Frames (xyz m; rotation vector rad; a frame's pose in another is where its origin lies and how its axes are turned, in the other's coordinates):
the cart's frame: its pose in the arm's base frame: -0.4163 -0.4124 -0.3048 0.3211 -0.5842 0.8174
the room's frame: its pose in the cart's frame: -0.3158 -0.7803 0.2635 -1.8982 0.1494 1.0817
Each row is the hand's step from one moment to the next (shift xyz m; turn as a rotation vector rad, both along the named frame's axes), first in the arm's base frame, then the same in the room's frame.
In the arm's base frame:
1: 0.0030 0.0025 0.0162 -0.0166 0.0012 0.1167
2: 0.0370 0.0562 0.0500 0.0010 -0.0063 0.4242
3: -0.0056 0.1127 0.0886 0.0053 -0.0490 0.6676
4: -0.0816 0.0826 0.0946 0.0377 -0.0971 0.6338
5: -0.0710 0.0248 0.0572 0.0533 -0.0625 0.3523
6: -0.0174 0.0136 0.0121 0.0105 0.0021 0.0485
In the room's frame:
1: 0.0000 -0.0134 -0.0100 -0.0287 -0.1058 -0.0433
2: 0.0542 -0.0470 -0.0434 -0.0921 -0.3562 -0.2113
3: 0.0825 -0.1165 -0.0141 -0.1792 -0.5454 -0.3443
4: 0.0266 -0.1418 0.0403 -0.2045 -0.4870 -0.3655
5: -0.0146 -0.0857 0.0370 -0.1098 -0.2547 -0.2323
6: 0.0037 -0.0220 0.0117 -0.0042 -0.0375 -0.0323

